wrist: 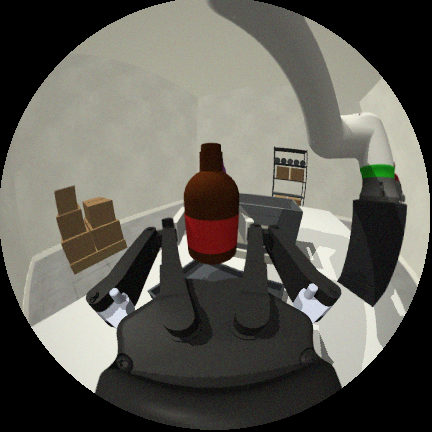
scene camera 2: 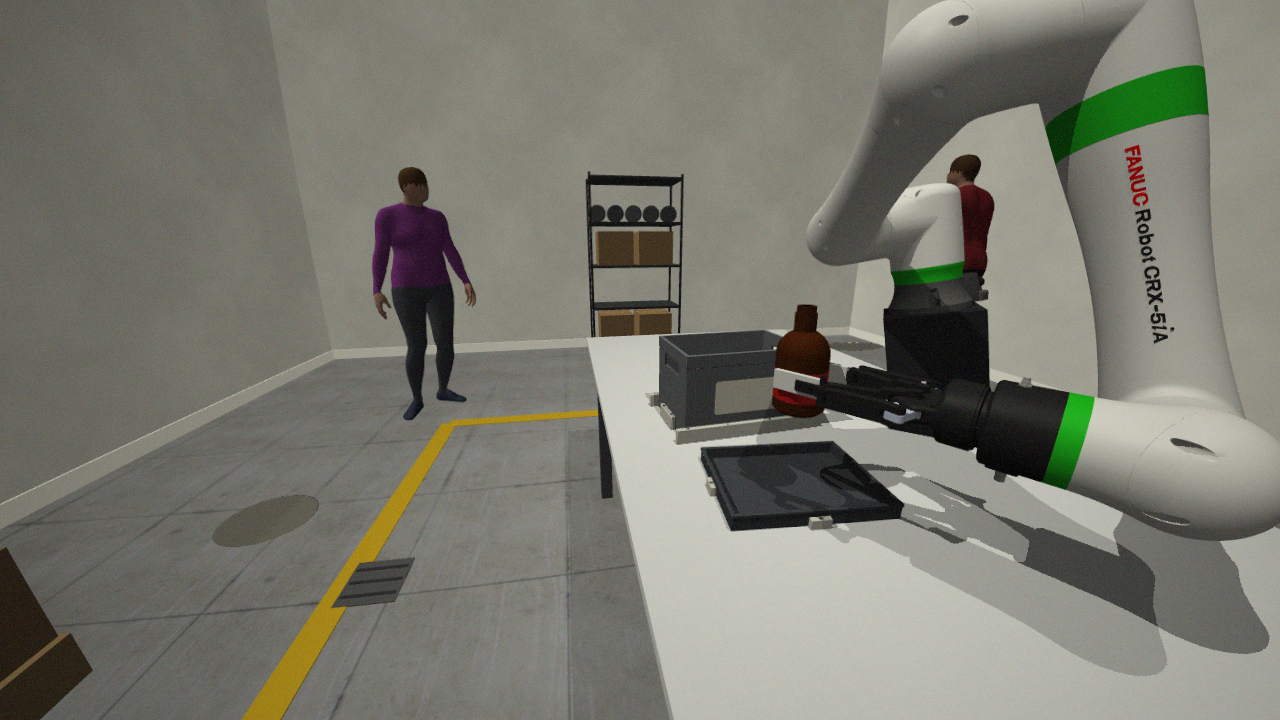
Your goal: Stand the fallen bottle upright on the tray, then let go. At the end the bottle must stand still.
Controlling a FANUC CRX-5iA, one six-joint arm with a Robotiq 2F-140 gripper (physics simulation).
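Places are measured from the arm's base along level axes (x ahead, y left, z up), in millimetres.
Pixels of known places: gripper, fingertip midpoint: (wrist: 211,214) (scene camera 2: 790,371); arm's base at its link origin: (wrist: 378,200) (scene camera 2: 928,308).
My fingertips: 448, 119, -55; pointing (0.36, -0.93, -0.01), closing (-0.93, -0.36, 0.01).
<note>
Ahead of a thing's pixels: the offset from my fingertips to its middle, as dx, dy, dz.
The brown bottle {-6, +15, +22} (scene camera 2: 803,351) (wrist: 211,200) with a red and white label stands upright in the air, neck up, its base apart from the tray. My gripper (scene camera 2: 796,386) (wrist: 211,214) is shut on the bottle, reaching in horizontally with a finger on each side of the label. The dark square tray {-18, +7, -183} (scene camera 2: 778,521) lies on the table below the bottle, and part of the tray (wrist: 210,272) shows under it in the wrist view. The far side of the bottle is hidden.
A grey crate {-65, -273, -108} (scene camera 2: 689,394) (wrist: 291,222) stands on the table behind the tray, close to the bottle in the scene view. The black robot pedestal (scene camera 2: 935,344) (wrist: 375,245) stands to the right. A person in purple (scene camera 2: 416,241) stands on the floor beyond the table.
</note>
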